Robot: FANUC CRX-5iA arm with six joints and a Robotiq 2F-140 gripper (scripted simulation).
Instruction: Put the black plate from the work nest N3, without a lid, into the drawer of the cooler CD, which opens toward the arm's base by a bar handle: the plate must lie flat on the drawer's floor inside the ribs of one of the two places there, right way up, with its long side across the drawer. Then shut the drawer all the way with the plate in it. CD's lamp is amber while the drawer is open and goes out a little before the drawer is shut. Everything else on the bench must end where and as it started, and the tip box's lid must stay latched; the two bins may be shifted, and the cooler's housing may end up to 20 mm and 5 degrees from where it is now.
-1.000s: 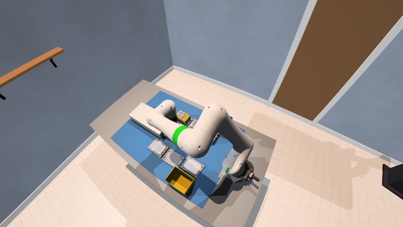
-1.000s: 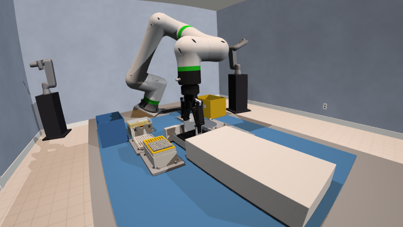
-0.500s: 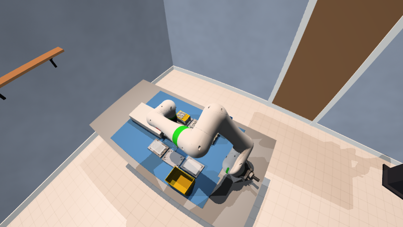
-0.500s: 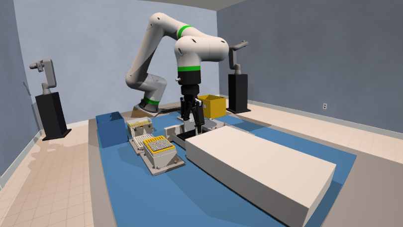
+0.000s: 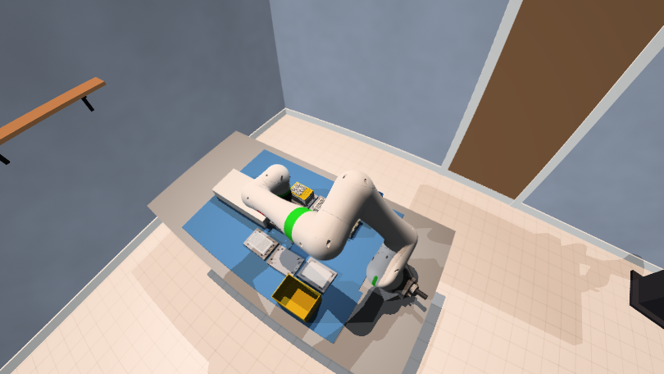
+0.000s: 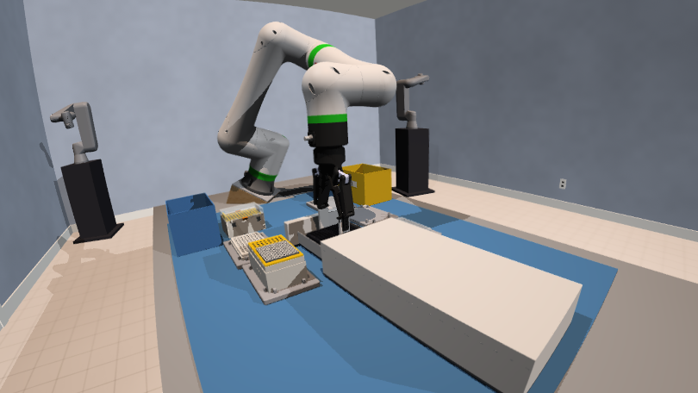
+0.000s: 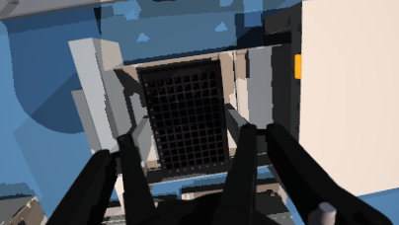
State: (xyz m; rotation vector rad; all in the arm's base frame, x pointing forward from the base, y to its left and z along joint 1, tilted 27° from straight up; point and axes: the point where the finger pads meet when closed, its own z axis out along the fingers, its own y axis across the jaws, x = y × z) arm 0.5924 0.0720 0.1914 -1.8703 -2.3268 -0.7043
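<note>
The drawer lies 3 cm ahead of my hand, 1 cm to the left of it and 3 cm below it. Round my hand: nest N3: 16 cm behind, 17 cm to the left, 5 cm below; then black plate: 2 cm below; then yellow-topped tip box: 9 cm ahead, 17 cm to the right.
</note>
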